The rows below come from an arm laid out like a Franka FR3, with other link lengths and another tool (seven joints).
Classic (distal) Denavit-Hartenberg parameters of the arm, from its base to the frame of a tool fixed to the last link. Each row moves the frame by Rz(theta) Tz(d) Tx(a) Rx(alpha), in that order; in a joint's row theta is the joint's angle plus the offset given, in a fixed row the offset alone. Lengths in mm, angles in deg.
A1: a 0; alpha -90; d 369.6; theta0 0
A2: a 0; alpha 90; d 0; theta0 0
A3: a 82.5; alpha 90; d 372.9; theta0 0
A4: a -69.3; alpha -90; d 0; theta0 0
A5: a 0; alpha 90; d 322.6; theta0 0
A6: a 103.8; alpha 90; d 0; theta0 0
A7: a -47; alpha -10.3; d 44.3; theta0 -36.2
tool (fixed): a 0; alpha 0; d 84.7; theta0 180
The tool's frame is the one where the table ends.
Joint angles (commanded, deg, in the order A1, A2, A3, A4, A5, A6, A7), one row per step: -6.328, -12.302, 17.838, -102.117, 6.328, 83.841, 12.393; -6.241, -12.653, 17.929, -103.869, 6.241, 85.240, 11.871; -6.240, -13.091, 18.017, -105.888, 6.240, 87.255, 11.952; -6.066, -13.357, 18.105, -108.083, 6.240, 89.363, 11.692; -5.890, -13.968, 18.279, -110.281, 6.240, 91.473, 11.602; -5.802, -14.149, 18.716, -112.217, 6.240, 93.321, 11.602; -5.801, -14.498, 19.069, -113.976, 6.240, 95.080, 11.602; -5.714, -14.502, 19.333, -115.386, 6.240, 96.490, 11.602; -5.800, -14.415, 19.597, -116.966, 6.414, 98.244, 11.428; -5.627, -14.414, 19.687, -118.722, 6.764, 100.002, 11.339; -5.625, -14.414, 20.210, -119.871, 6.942, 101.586, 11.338; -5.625, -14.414, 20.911, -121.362, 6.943, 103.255, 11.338; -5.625, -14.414, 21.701, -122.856, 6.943, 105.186, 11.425; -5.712, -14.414, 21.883, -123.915, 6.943, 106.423, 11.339
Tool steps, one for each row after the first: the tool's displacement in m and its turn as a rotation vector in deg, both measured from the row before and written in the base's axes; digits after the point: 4 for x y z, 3 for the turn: -0.0005, 0.0004, -0.0080, -0.151, -0.031, 0.519; -0.0005, 0.0003, -0.0087, -0.087, -0.433, -0.213; 0.0001, 0.0009, -0.0109, -0.053, -0.189, 0.283; -0.0021, 0.0017, -0.0089, -0.136, -0.528, 0.200; -0.0008, 0.0029, -0.0102, -0.169, -0.094, 0.306; -0.0014, 0.0018, -0.0081, -0.152, -0.350, 0.154; -0.0002, 0.0016, -0.0082, -0.094, -0.008, 0.192; 0.0007, 0.0007, -0.0097, 0.125, -0.056, 0.131; -0.0007, 0.0012, -0.0103, 0.271, 0.056, 0.067; -0.0001, 0.0034, -0.0065, 0.092, -0.388, 0.316; -0.0012, 0.0039, -0.0087, -0.185, -0.174, 0.501; -0.0010, 0.0045, -0.0085, -0.160, -0.425, 0.496; -0.0003, -0.0002, -0.0059, -0.039, -0.184, 0.051
